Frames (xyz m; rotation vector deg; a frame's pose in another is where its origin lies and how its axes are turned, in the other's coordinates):
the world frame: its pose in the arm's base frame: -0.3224 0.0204 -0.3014 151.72 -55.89 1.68
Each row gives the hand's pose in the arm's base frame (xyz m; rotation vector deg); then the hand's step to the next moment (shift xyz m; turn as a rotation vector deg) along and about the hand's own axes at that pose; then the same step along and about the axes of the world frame.
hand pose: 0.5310 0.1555 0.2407 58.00 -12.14 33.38
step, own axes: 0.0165 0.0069 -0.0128 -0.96 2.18 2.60
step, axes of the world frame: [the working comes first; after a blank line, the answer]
step, axes of the arm's base frame: 0.0087 0.0195 0.0054 -1.75 -1.68 2.56

-0.0049 -0.0179 -0.0118 0.05 3.05 -1.76
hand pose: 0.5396 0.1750 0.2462 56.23 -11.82 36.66
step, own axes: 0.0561 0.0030 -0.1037 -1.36 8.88 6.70
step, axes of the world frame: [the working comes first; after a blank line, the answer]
step, axes of the arm's base frame: 0.0309 0.1096 -0.0306 -5.53 -2.61 9.39

-0.0492 -0.1070 -0.0068 -1.40 8.09 -7.63
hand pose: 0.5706 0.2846 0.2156 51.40 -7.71 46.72
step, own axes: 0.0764 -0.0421 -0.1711 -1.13 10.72 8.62
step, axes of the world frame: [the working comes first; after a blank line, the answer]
step, axes of the arm's base frame: 0.0446 0.1555 -0.1035 -6.20 -3.25 11.89

-0.0768 -0.1695 0.0473 -1.20 9.69 -9.76
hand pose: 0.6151 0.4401 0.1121 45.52 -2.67 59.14
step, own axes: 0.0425 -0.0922 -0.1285 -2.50 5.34 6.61
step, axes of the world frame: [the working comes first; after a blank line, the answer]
step, axes of the arm's base frame: 0.0535 0.0855 -0.1290 -3.39 -4.48 6.85

-0.0292 -0.1324 0.0918 1.09 7.33 -4.85
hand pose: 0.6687 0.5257 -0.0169 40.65 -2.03 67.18
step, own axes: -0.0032 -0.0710 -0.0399 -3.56 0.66 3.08
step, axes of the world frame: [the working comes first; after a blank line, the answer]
step, axes of the arm's base frame: 0.0458 0.0042 -0.0673 -1.02 -4.43 1.39

0.0239 -0.0515 0.0585 2.18 4.22 0.11
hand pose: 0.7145 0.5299 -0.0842 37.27 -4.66 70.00
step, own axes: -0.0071 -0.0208 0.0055 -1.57 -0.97 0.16
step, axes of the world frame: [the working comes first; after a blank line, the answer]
step, axes of the arm's base frame: 0.0174 -0.0126 -0.0070 0.34 -1.59 -0.90

0.0204 -0.0041 0.0089 1.14 0.66 1.30
